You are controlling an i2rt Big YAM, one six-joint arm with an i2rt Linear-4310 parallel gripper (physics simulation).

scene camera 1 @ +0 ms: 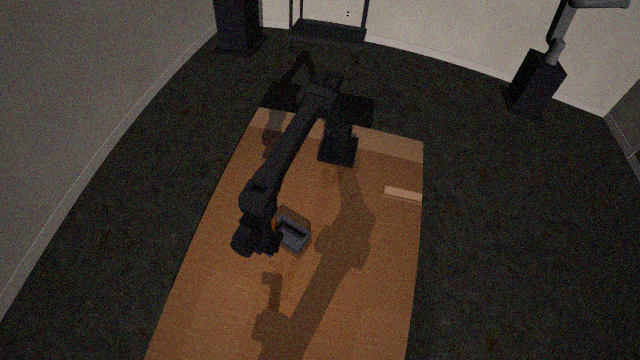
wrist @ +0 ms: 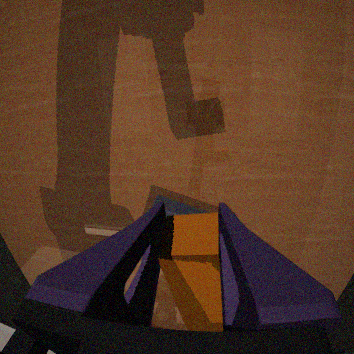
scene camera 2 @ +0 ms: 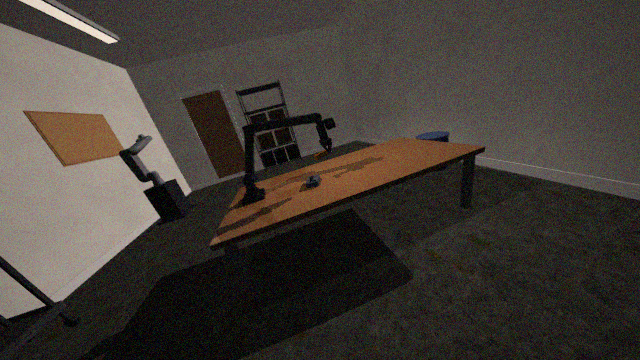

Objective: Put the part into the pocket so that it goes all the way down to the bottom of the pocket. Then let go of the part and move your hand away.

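Frame: origin at the arm's base, x ahead, y left, z up, level; millimetres.
Where they show: gripper, fingertip midpoint: (scene camera 1: 265,254) (wrist: 191,211) (scene camera 2: 329,152); arm's base at its link origin: (scene camera 1: 338,147) (scene camera 2: 253,194).
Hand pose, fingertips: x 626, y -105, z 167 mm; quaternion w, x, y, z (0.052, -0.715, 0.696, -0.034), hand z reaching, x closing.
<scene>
Each offset is from my fingertips to the top centre of the thing. Level surfaces: height alone.
The orange part @[dz +26, dx -58, dy -23 mm] (wrist: 196,235) (scene camera 2: 320,154) is an angular block, held between the purple fingers in the wrist view. My gripper (wrist: 191,211) (scene camera 2: 328,148) is shut on it and holds it above the table, apart from the pocket block. In scene camera 1 the arm hides most of the part and the fingertips. The grey-blue pocket block @[dz -160, dx -167, dy +18 mm] (scene camera 1: 294,242) (scene camera 2: 313,181) stands on the table beside the hand as scene camera 1 sees it, with a dark slot in its top. In the wrist view a blue edge of the block (wrist: 176,204) shows beyond the part; its pocket is hidden there.
The wooden table @[dz -196 mm] (scene camera 1: 370,305) (scene camera 2: 415,155) carries the arm's base (scene camera 1: 338,150) (scene camera 2: 253,194) near one end. A pale flat strip (scene camera 1: 403,193) (wrist: 102,231) lies near the table's side edge. Dark arm shadows cross the table. Another arm on a pedestal (scene camera 1: 537,82) (scene camera 2: 166,201) stands away from the table.
</scene>
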